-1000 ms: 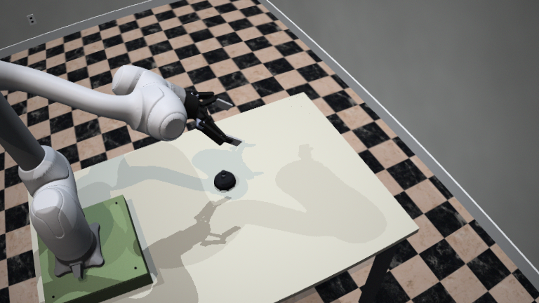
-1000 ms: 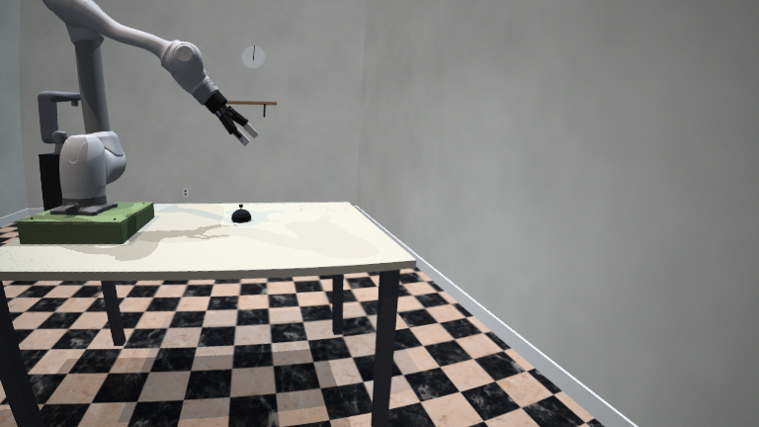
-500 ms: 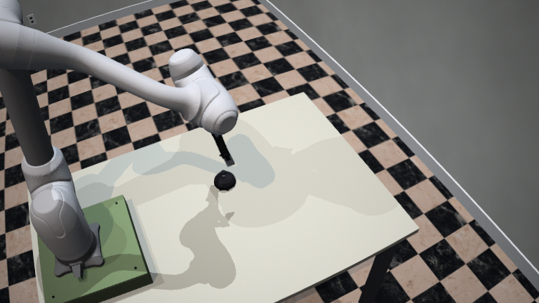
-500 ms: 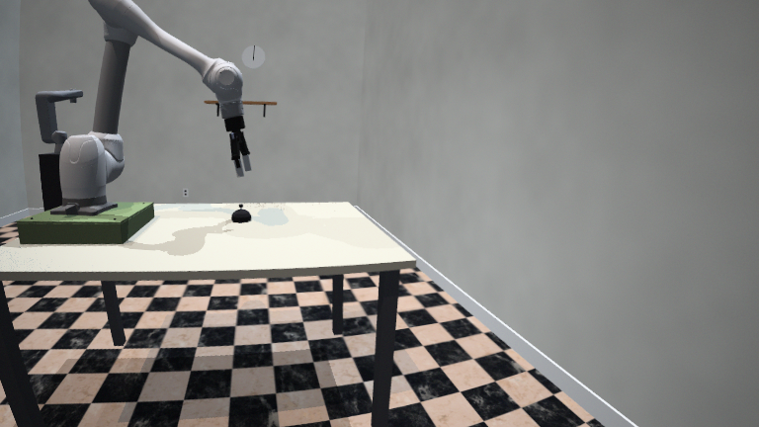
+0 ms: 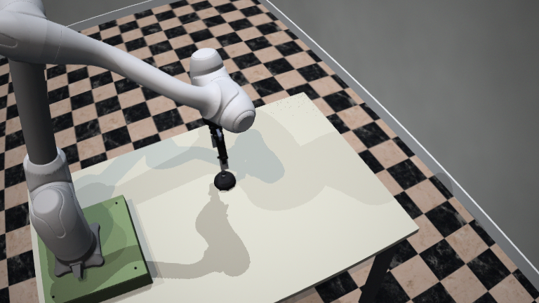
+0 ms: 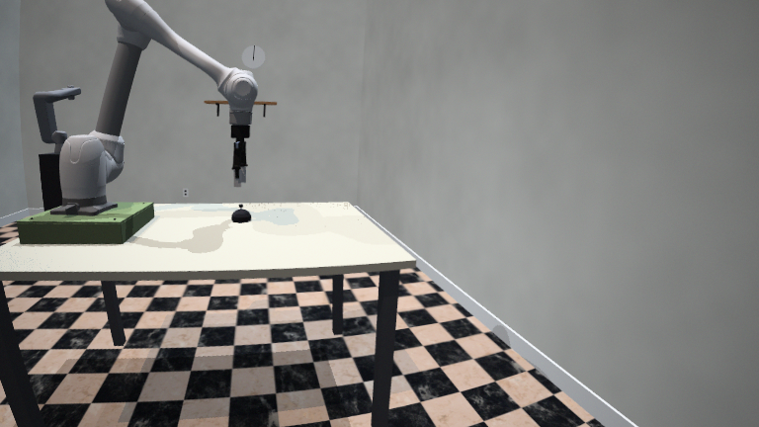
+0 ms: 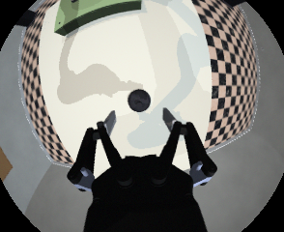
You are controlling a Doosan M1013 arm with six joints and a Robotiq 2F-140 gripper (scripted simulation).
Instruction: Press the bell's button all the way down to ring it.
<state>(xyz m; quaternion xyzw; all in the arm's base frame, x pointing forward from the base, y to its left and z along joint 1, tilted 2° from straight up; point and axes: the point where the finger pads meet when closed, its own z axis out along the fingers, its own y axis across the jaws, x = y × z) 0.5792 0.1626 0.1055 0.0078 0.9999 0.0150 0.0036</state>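
My gripper is now 130 mm above the black dome bell.
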